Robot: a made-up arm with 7 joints.
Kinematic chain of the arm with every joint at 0, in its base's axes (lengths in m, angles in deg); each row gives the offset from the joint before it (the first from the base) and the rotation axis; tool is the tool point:
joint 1: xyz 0 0.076 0 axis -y
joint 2: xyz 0 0.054 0 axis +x
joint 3: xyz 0 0 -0.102 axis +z
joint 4: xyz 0 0 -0.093 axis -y
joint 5: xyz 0 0 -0.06 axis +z
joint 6: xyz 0 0 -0.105 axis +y
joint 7: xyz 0 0 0 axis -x
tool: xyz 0 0 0
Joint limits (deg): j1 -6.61..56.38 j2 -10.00..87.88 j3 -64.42..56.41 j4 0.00..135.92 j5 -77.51..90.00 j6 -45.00..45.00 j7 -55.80..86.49
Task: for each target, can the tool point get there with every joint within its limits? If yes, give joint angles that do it. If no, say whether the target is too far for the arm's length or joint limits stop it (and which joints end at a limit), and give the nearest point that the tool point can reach.
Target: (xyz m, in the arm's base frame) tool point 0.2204 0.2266 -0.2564
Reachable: yes | joints 32.63 7.72 46.94 24.88 -14.19 -1.62 48.02
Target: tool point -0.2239 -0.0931 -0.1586
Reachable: no: joint limits stop it (at a limit: joint 1, joint 2, joint 3) | nearest point 0.0432 -0.0525 -0.2202 | short by 0.277 m
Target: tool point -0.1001 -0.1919 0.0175
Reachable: no: joint limits stop it (at a limit: joint 1, joint 2, joint 3) | nearest point 0.0508 -0.0151 -0.0931 | short by 0.257 m
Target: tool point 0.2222 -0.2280 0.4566
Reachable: no: too far | nearest point 0.1757 0.0142 0.0360 | short by 0.488 m
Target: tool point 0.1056 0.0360 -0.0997
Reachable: yes | joints 7.17 4.48 -47.99 123.30 37.64 34.59 47.06
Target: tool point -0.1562 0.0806 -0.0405
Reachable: no: joint limits stop it (at a limit: joint 1, joint 3, joint 4) | nearest point 0.0379 0.0467 -0.1032 | short by 0.207 m
